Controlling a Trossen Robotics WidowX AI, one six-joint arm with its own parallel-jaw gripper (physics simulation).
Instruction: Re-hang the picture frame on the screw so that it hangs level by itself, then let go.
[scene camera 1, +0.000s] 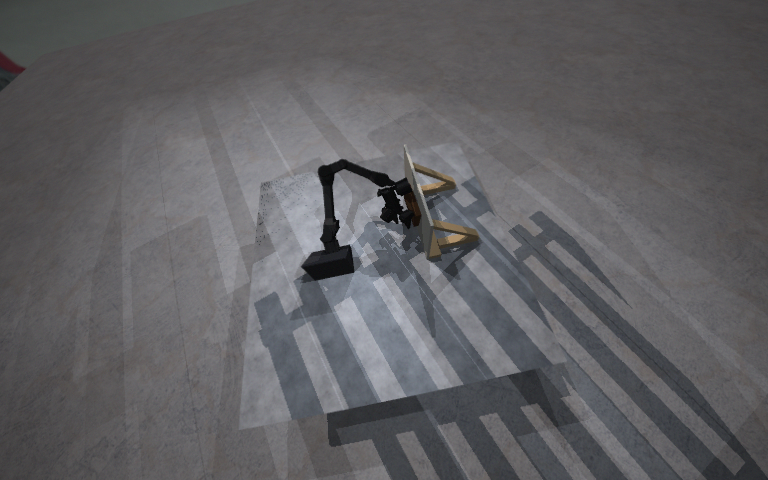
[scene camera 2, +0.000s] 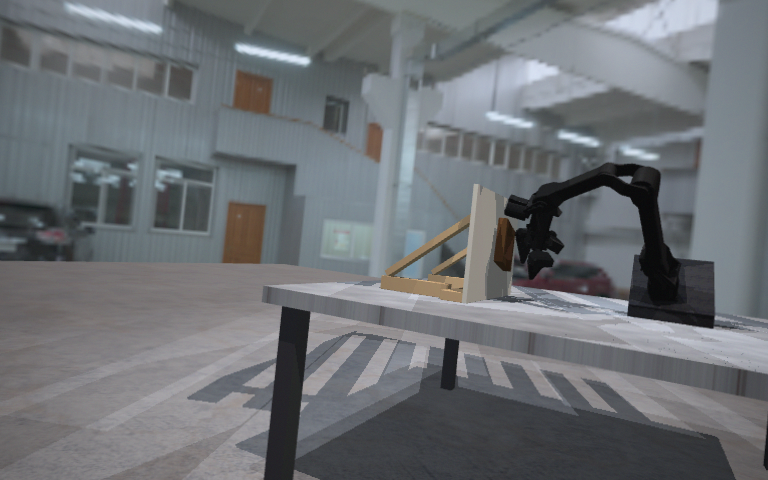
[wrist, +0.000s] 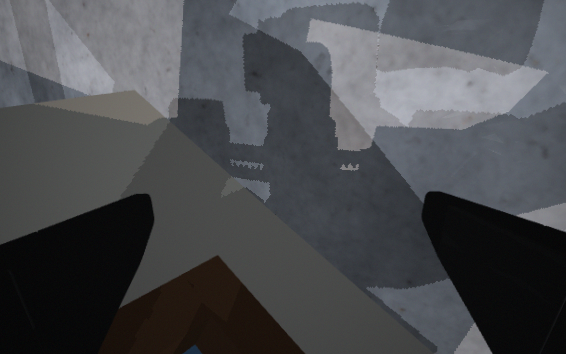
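Where they show: gripper, fingertip midpoint: (scene camera 1: 403, 226) (scene camera 2: 526, 271) (wrist: 289, 206); arm's base, origin of the base link: (scene camera 1: 332, 251) (scene camera 2: 662, 292).
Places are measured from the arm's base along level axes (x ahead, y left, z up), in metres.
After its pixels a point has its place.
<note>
The brown picture frame (scene camera 1: 415, 210) @[z 0.135, x 0.419, y -0.008 m] (scene camera 2: 502, 244) @[z 0.085, x 0.422, y 0.144 m] (wrist: 215, 280) @[z 0.017, x 0.411, y -0.003 m] is against the front of the upright pale board (scene camera 1: 410, 169) @[z 0.206, x 0.459, y 0.167 m] (scene camera 2: 478, 243) @[z 0.080, x 0.469, y 0.254 m] (wrist: 280, 260) @[z -0.046, x 0.441, y 0.008 m]. One corner of it shows at the bottom of the wrist view, with a bit of its blue picture (wrist: 193, 350) @[z 0.032, x 0.435, y 0.006 m]. Whether it hangs level is hard to tell. The screw does not show. My gripper (scene camera 1: 398, 221) @[z 0.014, x 0.363, y 0.007 m] (scene camera 2: 526, 267) @[z 0.014, x 0.363, y 0.007 m] (wrist: 289, 206) @[z 0.014, x 0.363, y 0.007 m] is open and empty in front of the board, close to the frame and pointing downward. In the wrist view the left finger covers part of the frame's side.
Wooden braces (scene camera 1: 455, 232) @[z 0.061, x 0.562, y -0.134 m] (scene camera 2: 427, 249) @[z 0.050, x 0.607, y 0.248 m] prop the board from behind on the grey table (scene camera 1: 362, 362) @[z -0.076, x 0.008, y -0.504 m] (scene camera 2: 594, 339) @[z -0.076, x 0.181, y 0.587 m]. The arm's dark base box (scene camera 1: 331, 263) @[z 0.073, x -0.003, y -0.100 m] (scene camera 2: 699, 291) @[z 0.013, x -0.085, y -0.003 m] stands on the table in front of the board. The forearm and wrist are close to the board's upper part.
</note>
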